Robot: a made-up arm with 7 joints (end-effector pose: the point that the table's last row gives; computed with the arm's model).
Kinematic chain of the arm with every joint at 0, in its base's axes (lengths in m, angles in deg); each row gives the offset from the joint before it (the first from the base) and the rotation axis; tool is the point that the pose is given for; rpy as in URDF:
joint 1: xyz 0 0 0.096 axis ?
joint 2: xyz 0 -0.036 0.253 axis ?
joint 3: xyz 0 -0.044 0.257 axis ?
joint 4: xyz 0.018 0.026 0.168 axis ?
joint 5: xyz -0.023 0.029 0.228 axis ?
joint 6: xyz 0 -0.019 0.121 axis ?
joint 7: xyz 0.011 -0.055 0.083 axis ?
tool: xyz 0 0 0 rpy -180 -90 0
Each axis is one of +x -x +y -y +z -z.
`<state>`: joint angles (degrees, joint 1 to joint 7).
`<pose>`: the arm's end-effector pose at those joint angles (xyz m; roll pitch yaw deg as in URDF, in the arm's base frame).
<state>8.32 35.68 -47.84 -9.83 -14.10 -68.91 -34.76</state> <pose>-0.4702 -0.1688 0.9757 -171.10 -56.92 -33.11</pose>
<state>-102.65 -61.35 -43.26 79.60 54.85 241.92 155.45</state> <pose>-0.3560 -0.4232 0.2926 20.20 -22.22 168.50</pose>
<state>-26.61 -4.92 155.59 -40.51 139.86 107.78 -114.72</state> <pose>0.0581 -0.2393 1.0740 3.42 33.65 -20.77</pose>
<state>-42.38 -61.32 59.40 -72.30 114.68 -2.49 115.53</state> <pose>0.0437 -0.5243 0.8786 -56.59 -16.96 9.53</pose>
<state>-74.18 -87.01 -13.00 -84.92 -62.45 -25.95 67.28</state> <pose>0.0937 -0.3619 0.7684 -107.48 -29.54 138.45</pose>
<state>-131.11 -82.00 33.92 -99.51 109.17 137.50 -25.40</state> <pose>-0.4342 -0.1581 0.6547 6.04 77.62 150.86</pose>
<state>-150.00 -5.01 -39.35 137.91 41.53 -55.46 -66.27</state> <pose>-0.2673 0.0528 0.4142 -68.70 0.43 -124.27</pose>
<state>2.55 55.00 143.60 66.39 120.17 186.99 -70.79</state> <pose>-0.5634 -0.0140 0.4044 32.16 -85.34 -161.55</pose>
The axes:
joint 1: +z
joint 2: -y
joint 3: +z
joint 4: +y
joint 5: +z
joint 6: -y
joint 7: +x

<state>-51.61 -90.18 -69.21 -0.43 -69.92 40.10 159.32</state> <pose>0.5494 -0.6410 0.3122 -37.28 -43.40 138.88</pose>
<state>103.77 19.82 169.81 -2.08 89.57 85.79 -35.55</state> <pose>0.1169 -0.2958 1.0780 -9.99 -16.33 149.75</pose>
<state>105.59 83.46 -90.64 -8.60 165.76 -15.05 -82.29</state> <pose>0.2206 -0.7900 0.5795 56.23 68.84 -131.89</pose>
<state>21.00 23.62 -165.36 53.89 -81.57 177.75 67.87</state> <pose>-0.3152 -0.3145 0.8930 65.73 -52.38 53.83</pose>
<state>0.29 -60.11 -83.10 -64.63 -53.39 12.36 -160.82</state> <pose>0.4432 0.3311 0.6426 -8.39 9.03 -87.69</pose>
